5 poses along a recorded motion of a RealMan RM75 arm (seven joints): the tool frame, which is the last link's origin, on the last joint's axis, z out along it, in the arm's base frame.
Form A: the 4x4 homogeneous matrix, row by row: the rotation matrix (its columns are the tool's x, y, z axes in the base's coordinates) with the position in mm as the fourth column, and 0 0 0 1 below. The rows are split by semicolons.
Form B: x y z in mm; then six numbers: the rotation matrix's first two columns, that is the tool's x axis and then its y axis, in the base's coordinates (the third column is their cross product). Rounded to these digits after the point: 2 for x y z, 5 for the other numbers.
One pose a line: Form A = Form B
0.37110, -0.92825, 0.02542, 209.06; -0.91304, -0.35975, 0.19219, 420.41; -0.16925, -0.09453, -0.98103, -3.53; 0, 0, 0, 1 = 209.06, 420.41, -3.53, 0.37110, -0.91304, -0.16925, -0.92825, -0.35975, -0.09453
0.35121, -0.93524, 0.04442, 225.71; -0.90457, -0.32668, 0.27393, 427.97; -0.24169, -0.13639, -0.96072, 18.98; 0, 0, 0, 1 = 225.71, 427.97, 18.98, 0.35121, -0.90457, -0.24169, -0.93524, -0.32668, -0.13639
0.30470, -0.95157, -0.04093, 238.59; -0.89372, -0.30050, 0.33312, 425.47; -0.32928, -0.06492, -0.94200, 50.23; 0, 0, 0, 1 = 238.59, 425.47, 50.23, 0.30470, -0.89372, -0.32928, -0.95157, -0.30050, -0.06492
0.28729, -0.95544, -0.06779, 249.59; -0.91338, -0.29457, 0.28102, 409.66; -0.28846, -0.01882, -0.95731, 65.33; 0, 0, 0, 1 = 249.59, 409.66, 65.33, 0.28729, -0.91338, -0.28846, -0.95544, -0.29457, -0.01882
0.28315, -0.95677, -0.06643, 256.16; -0.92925, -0.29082, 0.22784, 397.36; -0.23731, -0.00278, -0.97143, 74.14; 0, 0, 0, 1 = 256.16, 397.36, 74.14, 0.28315, -0.92925, -0.23731, -0.95677, -0.29082, -0.00278
